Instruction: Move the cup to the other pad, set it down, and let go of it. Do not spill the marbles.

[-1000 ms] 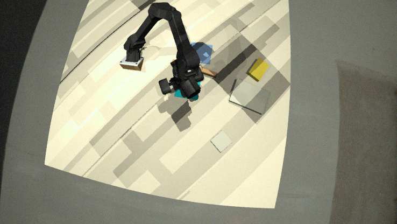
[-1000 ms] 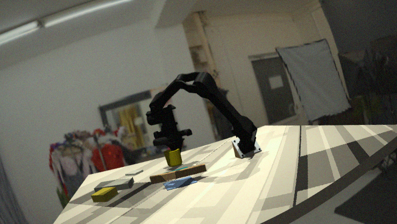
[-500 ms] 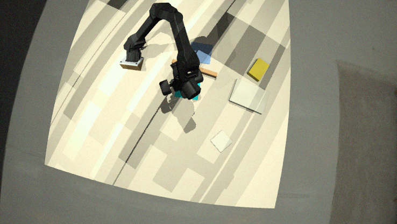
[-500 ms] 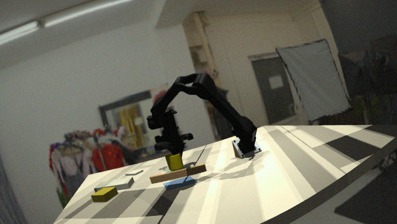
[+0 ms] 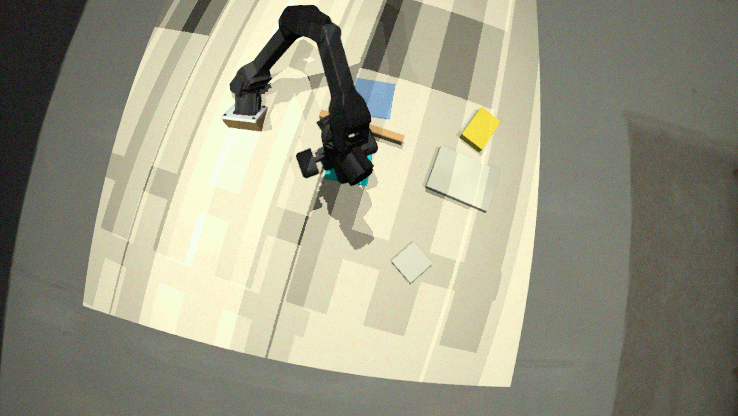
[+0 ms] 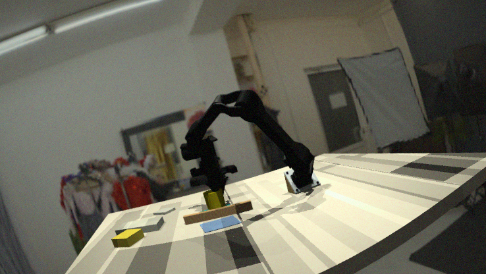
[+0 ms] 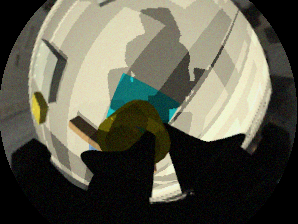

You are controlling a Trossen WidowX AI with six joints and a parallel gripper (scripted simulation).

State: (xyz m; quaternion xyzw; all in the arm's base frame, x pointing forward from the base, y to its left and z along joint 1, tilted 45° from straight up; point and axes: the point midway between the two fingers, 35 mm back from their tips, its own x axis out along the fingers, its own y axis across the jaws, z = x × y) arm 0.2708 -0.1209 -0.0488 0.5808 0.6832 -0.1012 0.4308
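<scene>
Now: the teal pad 30 mm ahead of my gripper tip, 20 mm to the left of it and 50 mm below it. From my gripper tip the other things lie so: blue pad (70 mm ahead, 210 mm to the left, 50 mm below); then cup (20 mm ahead, 10 mm to the left); then wooden bar (50 mm ahead, 110 mm to the left, 40 mm below).
</scene>
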